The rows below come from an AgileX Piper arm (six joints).
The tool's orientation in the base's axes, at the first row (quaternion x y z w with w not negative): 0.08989, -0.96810, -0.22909, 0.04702
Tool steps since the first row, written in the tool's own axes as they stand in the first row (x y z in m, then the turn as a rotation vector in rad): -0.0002, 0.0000, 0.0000, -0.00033, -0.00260, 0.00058; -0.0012, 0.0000, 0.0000, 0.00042, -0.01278, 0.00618; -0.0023, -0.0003, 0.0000, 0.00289, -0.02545, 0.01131; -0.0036, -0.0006, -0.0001, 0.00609, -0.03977, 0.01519; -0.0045, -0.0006, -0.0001, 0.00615, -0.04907, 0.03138; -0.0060, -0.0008, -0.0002, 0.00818, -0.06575, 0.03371
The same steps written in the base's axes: 0.0002, 0.0000, 0.0000, 0.00064, -0.00197, -0.00171; 0.0012, 0.0002, -0.0001, 0.00072, -0.00863, -0.01126; 0.0023, 0.0002, -0.0003, -0.00044, -0.01801, -0.02143; 0.0036, 0.0001, -0.0004, -0.00191, -0.02953, -0.03120; 0.0045, 0.0003, -0.0004, -0.00269, -0.03068, -0.04982; 0.0060, 0.0004, -0.0005, -0.00244, -0.04472, -0.05934
